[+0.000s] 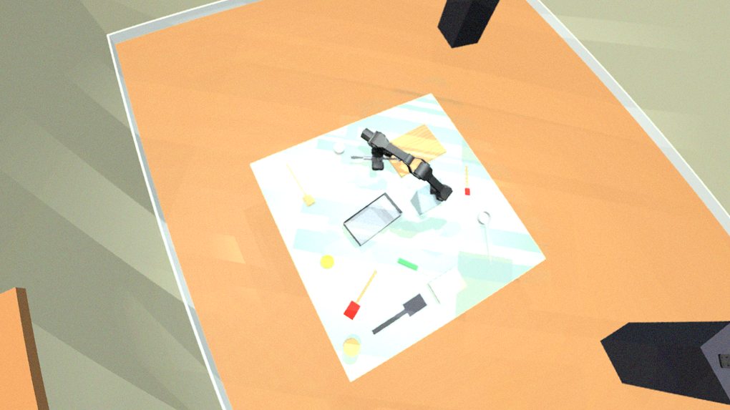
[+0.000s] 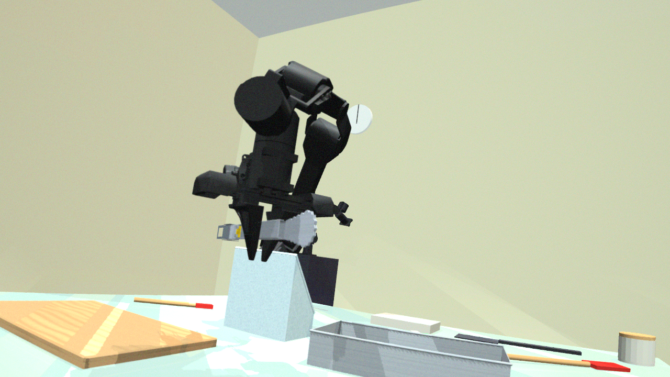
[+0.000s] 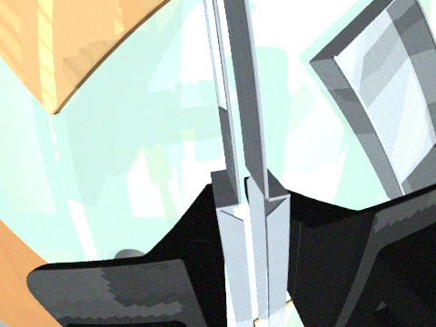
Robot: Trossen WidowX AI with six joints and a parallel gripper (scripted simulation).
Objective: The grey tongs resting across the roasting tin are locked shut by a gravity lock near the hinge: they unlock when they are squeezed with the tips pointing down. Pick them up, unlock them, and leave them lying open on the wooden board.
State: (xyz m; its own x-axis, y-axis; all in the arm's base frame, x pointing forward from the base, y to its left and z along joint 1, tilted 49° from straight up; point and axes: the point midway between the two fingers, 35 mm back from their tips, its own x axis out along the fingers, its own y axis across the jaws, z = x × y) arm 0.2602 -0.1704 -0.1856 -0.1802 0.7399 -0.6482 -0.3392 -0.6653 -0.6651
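The wooden board is 310 mm behind my gripper tip, 150 mm below it and 70 mm to the right of it. Also, from my gripper tip: red-tipped brush (530 mm behind, 260 mm to the left, 150 mm below); yellow disc (420 mm ahead, 400 mm to the left, 150 mm below); grey roasting tin (270 mm to the left, 130 mm below, 110 mm ahead).
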